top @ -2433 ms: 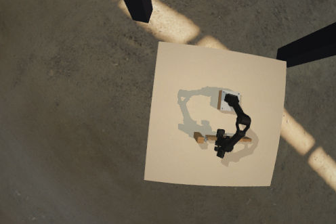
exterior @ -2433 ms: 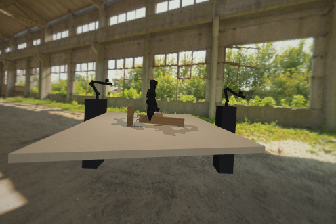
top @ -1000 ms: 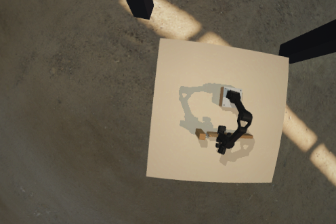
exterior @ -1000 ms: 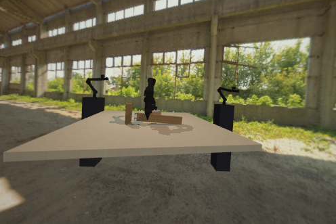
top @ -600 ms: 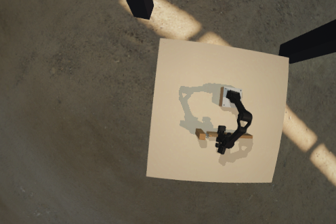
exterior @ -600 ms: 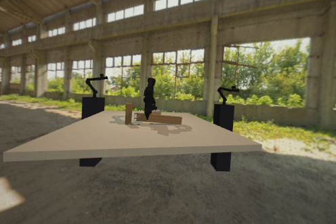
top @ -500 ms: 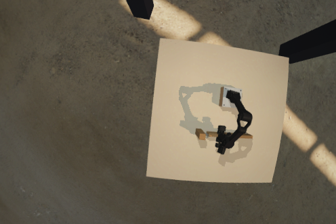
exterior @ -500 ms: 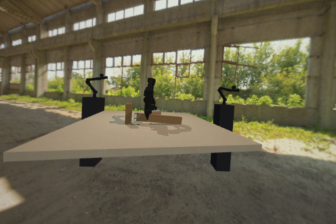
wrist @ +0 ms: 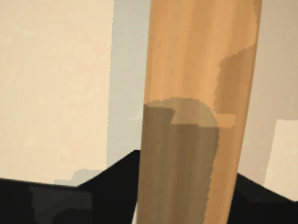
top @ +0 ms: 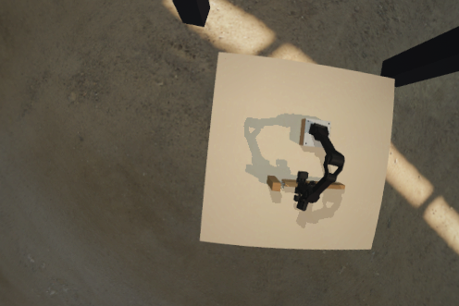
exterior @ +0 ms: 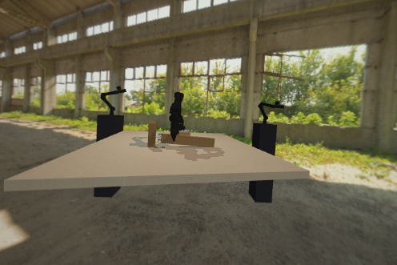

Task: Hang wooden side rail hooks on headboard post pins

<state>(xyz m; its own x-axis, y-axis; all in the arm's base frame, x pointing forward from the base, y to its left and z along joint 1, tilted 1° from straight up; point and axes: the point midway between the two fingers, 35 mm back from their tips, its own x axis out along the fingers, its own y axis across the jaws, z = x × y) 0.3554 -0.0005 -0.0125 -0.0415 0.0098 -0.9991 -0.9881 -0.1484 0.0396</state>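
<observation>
The headboard post lies 16 cm to the right of my gripper tip, 4 cm above it and 3 cm ahead of it.
</observation>
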